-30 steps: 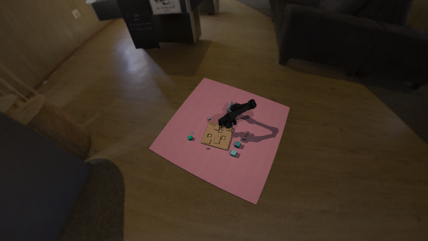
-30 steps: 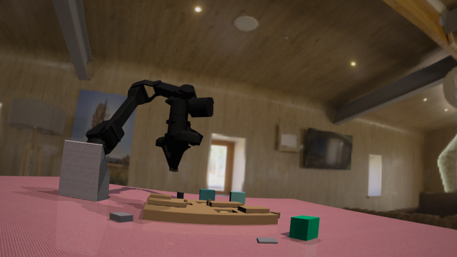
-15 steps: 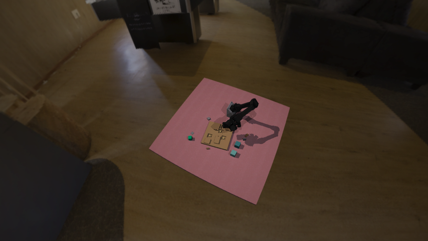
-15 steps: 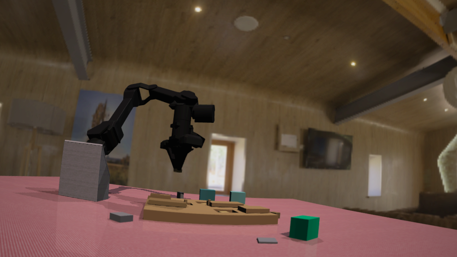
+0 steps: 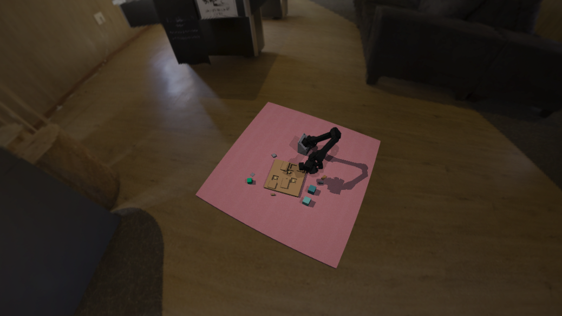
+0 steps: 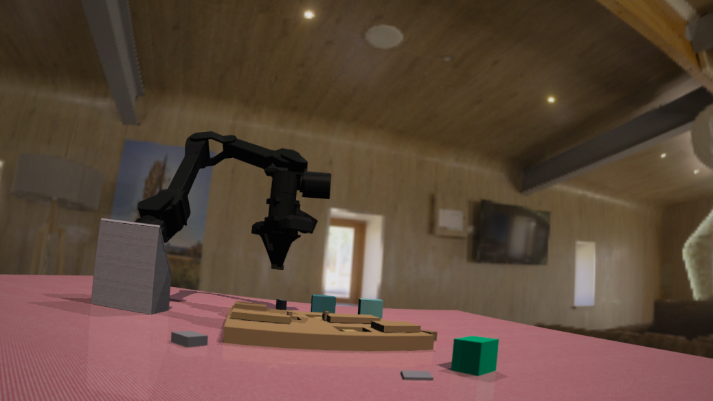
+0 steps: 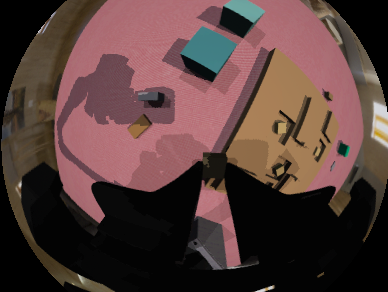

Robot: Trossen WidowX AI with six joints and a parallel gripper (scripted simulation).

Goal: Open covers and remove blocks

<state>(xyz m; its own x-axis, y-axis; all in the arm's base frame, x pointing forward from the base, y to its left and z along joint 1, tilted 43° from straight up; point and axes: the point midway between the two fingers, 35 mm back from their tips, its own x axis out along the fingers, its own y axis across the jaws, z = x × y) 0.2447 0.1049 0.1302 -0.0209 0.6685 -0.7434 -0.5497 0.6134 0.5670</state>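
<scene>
My gripper tip is now 160 mm to the left of the puzzle board, 90 mm short of it and 90 mm above it. Round my gripper tip: dark teal block 100 mm ahead, 80 mm to the left, 80 mm below; then grey piece 110 mm to the left, 90 mm below; then orange piece 110 mm to the left, 110 mm below, 60 mm behind.
</scene>
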